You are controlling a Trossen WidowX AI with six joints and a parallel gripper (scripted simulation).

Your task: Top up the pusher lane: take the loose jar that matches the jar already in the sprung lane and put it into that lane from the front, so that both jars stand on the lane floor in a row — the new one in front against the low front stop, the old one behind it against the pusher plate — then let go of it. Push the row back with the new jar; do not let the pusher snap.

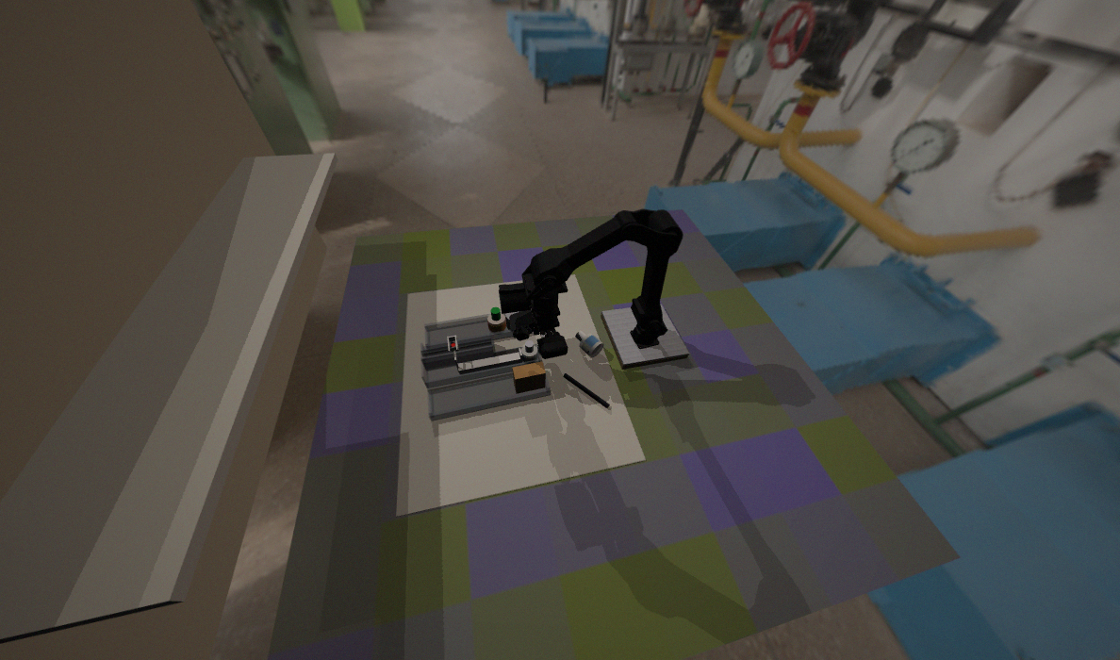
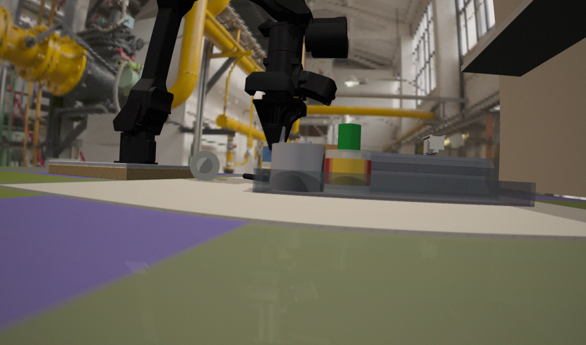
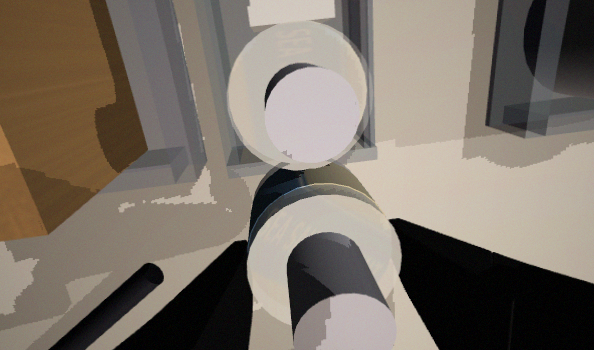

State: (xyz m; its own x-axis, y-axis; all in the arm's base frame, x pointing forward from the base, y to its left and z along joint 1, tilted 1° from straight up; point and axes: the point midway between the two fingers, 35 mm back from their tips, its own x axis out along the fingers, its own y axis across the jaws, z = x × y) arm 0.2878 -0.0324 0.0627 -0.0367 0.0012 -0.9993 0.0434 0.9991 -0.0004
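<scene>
My gripper tip is now 70 mm short of the brown box, 80 mm to the right of it and 20 mm above it. Round my gripper tip: red mark (230 mm ahead, 50 mm to the right, 20 mm above); then black rod (70 mm behind, 140 mm to the left, 50 mm below); then grey cylinder (50 mm ahead, 130 mm to the right, 30 mm below).
</scene>
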